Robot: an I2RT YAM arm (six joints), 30 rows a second.
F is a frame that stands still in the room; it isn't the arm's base.
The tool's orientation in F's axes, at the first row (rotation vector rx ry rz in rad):
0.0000, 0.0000, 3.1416
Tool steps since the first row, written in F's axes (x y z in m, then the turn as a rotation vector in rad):
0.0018, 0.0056, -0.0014, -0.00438, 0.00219, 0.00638
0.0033, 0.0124, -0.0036, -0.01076, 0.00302, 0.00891
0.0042, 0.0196, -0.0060, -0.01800, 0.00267, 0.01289
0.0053, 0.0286, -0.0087, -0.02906, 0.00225, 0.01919
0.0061, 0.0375, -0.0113, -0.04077, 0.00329, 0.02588
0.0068, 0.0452, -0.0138, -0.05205, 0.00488, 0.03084
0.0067, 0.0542, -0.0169, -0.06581, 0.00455, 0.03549
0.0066, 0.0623, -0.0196, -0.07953, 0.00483, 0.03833
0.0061, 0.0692, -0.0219, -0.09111, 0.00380, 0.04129
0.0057, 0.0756, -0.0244, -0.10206, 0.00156, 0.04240
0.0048, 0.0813, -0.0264, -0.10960, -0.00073, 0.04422
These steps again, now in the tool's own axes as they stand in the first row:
-0.0018, -0.0056, -0.0014, 0.00438, -0.00219, 0.00638
-0.0033, -0.0124, -0.0036, 0.01076, -0.00302, 0.00891
-0.0042, -0.0196, -0.0060, 0.01800, -0.00267, 0.01289
-0.0053, -0.0286, -0.0087, 0.02906, -0.00225, 0.01919
-0.0061, -0.0375, -0.0113, 0.04077, -0.00329, 0.02588
-0.0068, -0.0452, -0.0138, 0.05205, -0.00488, 0.03084
-0.0067, -0.0542, -0.0169, 0.06581, -0.00455, 0.03549
-0.0066, -0.0623, -0.0196, 0.07953, -0.00483, 0.03833
-0.0061, -0.0692, -0.0219, 0.09111, -0.00380, 0.04129
-0.0057, -0.0756, -0.0244, 0.10206, -0.00156, 0.04240
-0.0048, -0.0813, -0.0264, 0.10960, 0.00073, 0.04422

